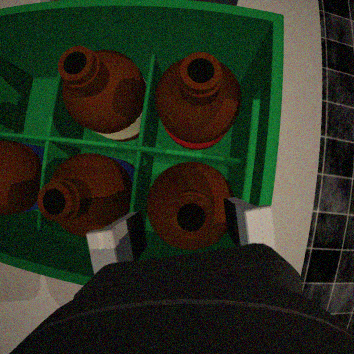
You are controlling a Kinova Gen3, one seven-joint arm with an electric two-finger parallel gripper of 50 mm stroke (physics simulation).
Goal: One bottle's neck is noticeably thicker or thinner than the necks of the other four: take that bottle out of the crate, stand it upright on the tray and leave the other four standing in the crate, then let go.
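Places are measured from the arm's base along level axes (x back, y up, z left), in centimetres.
Pixels of known places: gripper, fingertip midpoint: (184, 222).
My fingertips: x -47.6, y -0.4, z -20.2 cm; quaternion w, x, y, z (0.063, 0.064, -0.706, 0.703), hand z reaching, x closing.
For each thing: its middle in the pictures, then the offset to it from my fingertips. "pt": a spot on its surface instead. Level surfaces: height alone.
- green crate at a spot on its surface: (278, 100) pt dx -5.3, dy +1.4, dz +7.3 cm
- front right bottle at the middle of its body: (190, 204) dx -0.4, dy -7.5, dz +0.4 cm
- divider at a spot on its surface: (143, 125) pt dx +3.8, dy -6.7, dz +7.0 cm
- light surface at its surface level: dy -16.1 cm
A green crate (278, 100) with dividers holds brown bottles. One bottle (112, 95) with a cream label stands back left, and one bottle (200, 105) with a red label back right. A bottle (97, 192) with a blue label stands front middle. Part of another bottle (15, 180) shows at the left edge. The front right bottle (172, 192) has its mouth facing up between the fingers. My gripper (184, 222) is open, one finger on each side of that bottle as seen from above; nothing is gripped. Whether the fingers are down at neck height is hard to tell.
The crate's right wall stands close beyond the right finger, and a divider (143, 125) runs between the bottle columns. A light surface (295, 130) surrounds the crate. Dark tiles (337, 150) lie along the right side. A dark edge shows at the top.
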